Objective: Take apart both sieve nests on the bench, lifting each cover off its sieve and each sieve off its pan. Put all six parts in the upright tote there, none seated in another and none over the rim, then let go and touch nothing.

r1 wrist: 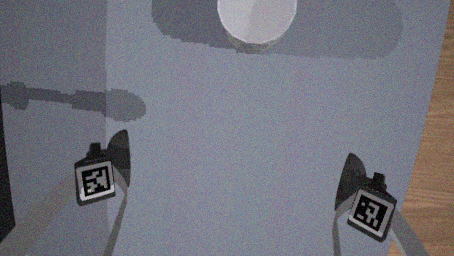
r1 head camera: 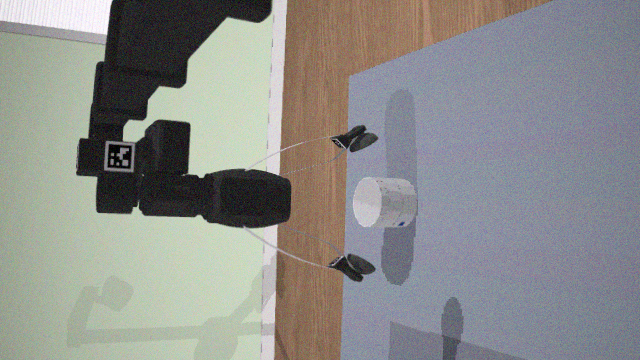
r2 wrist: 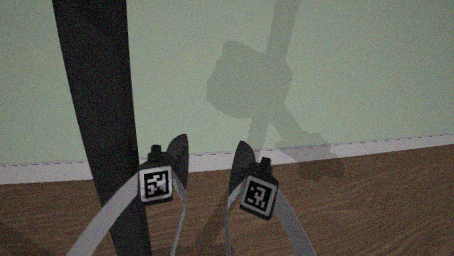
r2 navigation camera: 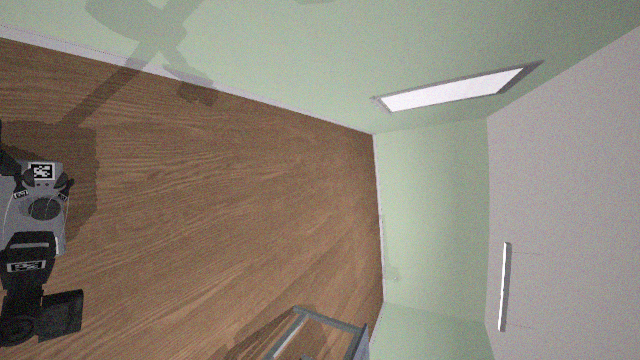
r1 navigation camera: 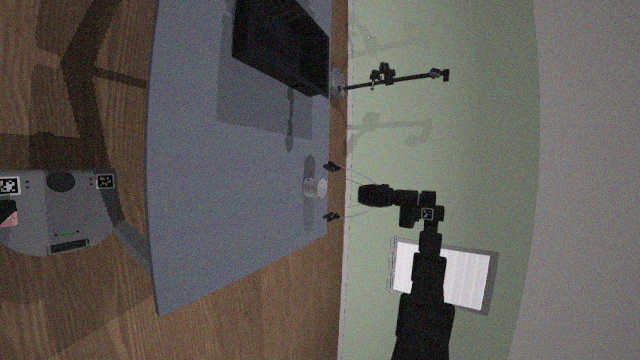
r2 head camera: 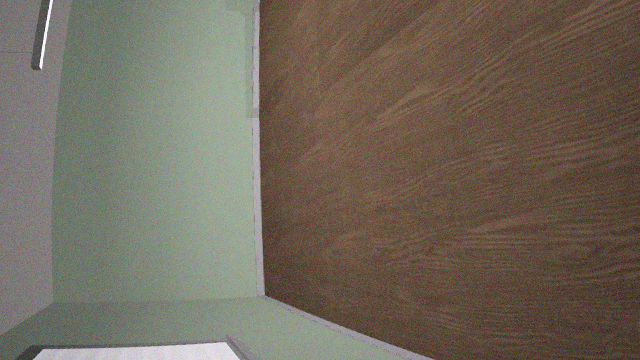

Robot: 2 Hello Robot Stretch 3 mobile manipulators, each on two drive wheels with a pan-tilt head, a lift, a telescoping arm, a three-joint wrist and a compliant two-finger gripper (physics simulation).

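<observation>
A white, round, stacked sieve nest (r1 head camera: 395, 202) (r1 navigation camera: 310, 188) (r1 wrist: 257, 17) stands on the blue-grey bench (r1 head camera: 500, 200) (r1 navigation camera: 225, 200) (r1 wrist: 240, 110). The r1 gripper (r1 head camera: 362, 202) (r1 navigation camera: 331, 191) (r1 wrist: 235, 169) is open and empty, its fingers wide apart. In the r1 head view they are on either side of the nest; in the r1 wrist view the nest is ahead of the fingertips. The black tote (r1 navigation camera: 272, 70) is upright on the bench; its dark inside is unclear. The second nest does not show. The r2 gripper (r2 navigation camera: 46, 178) (r2 wrist: 211, 162) is open and empty, off the bench.
Robot r2 (r1 navigation camera: 407, 78) stands beyond the tote, near the green wall (r1 navigation camera: 450, 165). That wall runs close behind the bench. The r1 base (r1 navigation camera: 75, 210) is on the opposite side. A grey frame (r2 navigation camera: 327, 317) stands at the bottom of the r2 navigation view.
</observation>
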